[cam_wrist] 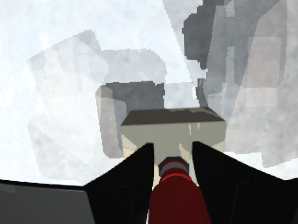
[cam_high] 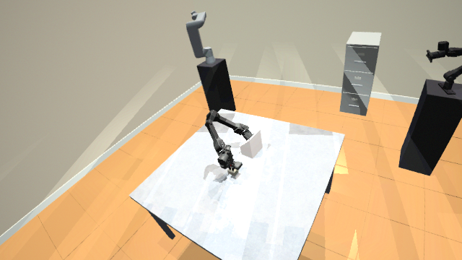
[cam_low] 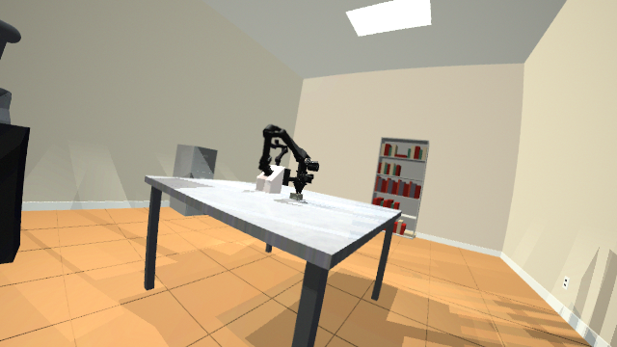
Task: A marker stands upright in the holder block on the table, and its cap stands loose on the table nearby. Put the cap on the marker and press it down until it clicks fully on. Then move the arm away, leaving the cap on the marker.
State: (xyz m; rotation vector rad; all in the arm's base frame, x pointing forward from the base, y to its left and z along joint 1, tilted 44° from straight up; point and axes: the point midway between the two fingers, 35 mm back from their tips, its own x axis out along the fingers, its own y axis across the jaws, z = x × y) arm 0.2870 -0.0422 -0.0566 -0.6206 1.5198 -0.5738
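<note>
Now: gripper tip 5 cm below the red marker cap and 1 cm past it. Also, from my gripper tip: holder block 2 cm below, 1 cm behind.
</note>
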